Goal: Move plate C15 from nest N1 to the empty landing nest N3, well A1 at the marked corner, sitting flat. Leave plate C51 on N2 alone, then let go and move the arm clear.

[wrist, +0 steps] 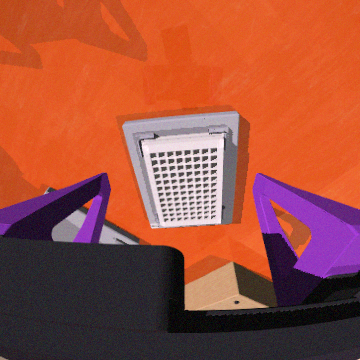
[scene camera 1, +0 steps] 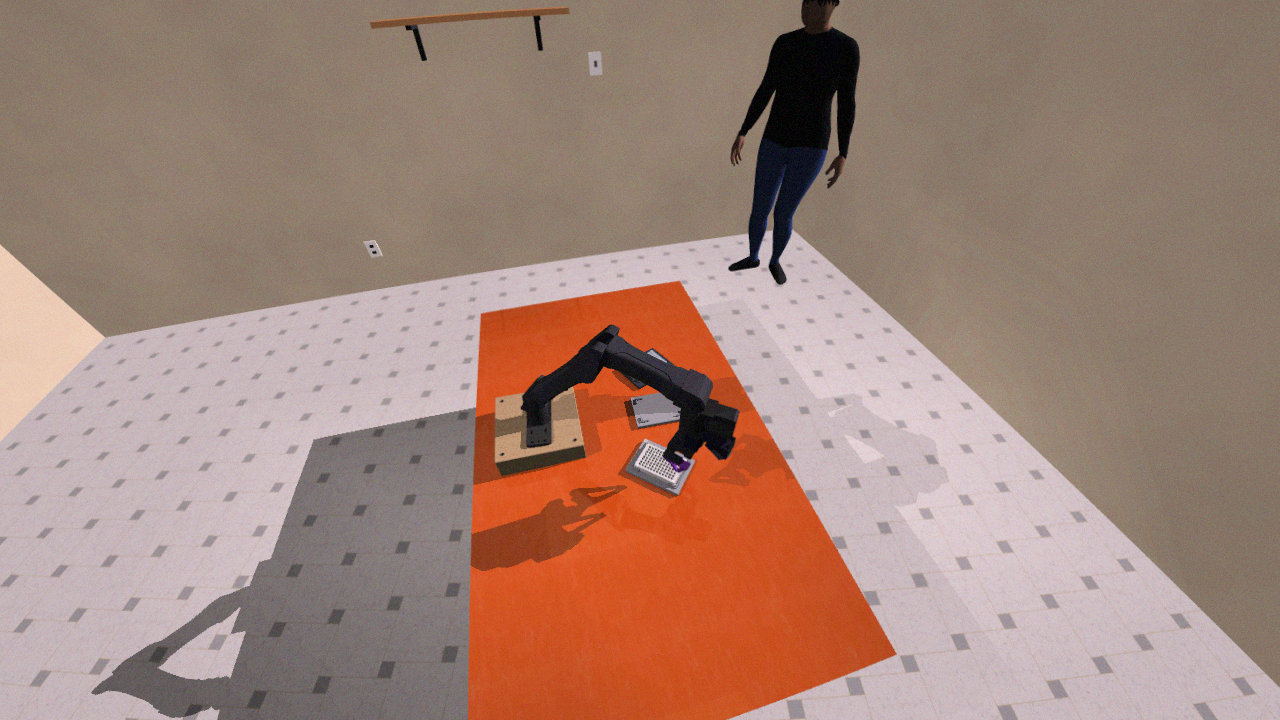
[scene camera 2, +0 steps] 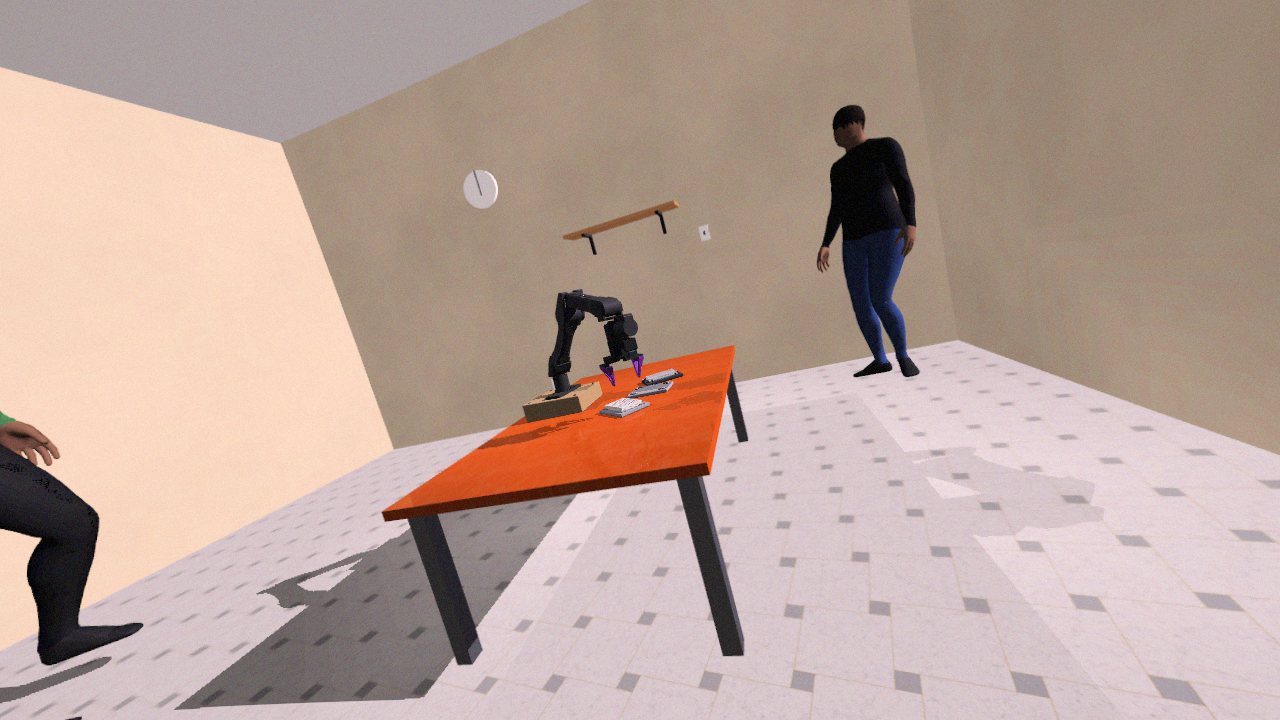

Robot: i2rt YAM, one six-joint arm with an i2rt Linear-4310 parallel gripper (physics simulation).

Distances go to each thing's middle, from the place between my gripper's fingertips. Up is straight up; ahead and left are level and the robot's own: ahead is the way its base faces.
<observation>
Now: the grey well plate (scene camera 1: 651, 461) 90 mm below my hand, 60 mm behind it and 50 mm to the left of it.
</observation>
